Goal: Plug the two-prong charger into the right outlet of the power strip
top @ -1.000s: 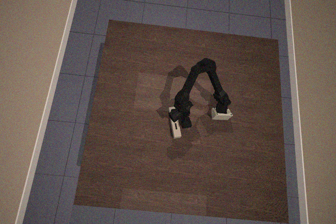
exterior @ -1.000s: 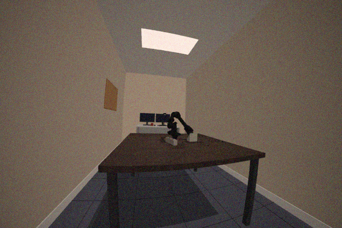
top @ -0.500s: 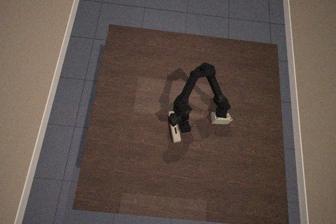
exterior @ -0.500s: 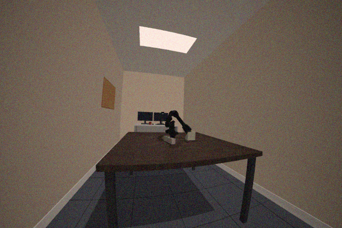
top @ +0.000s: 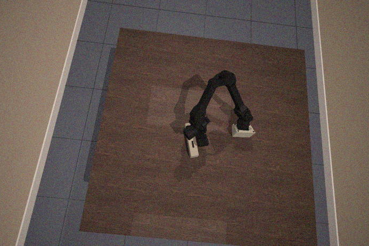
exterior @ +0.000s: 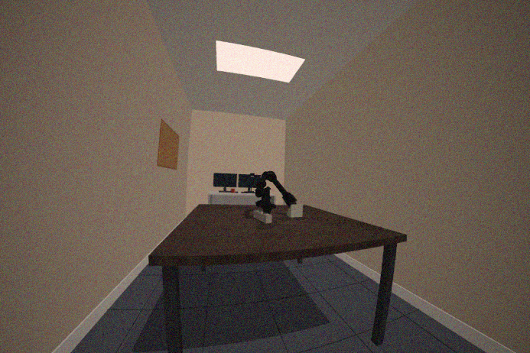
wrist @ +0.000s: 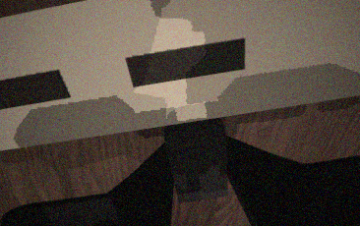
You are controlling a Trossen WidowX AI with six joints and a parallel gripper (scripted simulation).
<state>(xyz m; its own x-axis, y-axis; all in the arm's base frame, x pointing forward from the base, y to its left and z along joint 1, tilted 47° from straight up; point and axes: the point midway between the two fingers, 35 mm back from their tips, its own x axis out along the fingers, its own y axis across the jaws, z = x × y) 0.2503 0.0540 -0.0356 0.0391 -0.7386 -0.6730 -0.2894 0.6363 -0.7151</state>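
Now: the black two-prong charger 20 mm ahead of my gripper tip and 10 mm above it.
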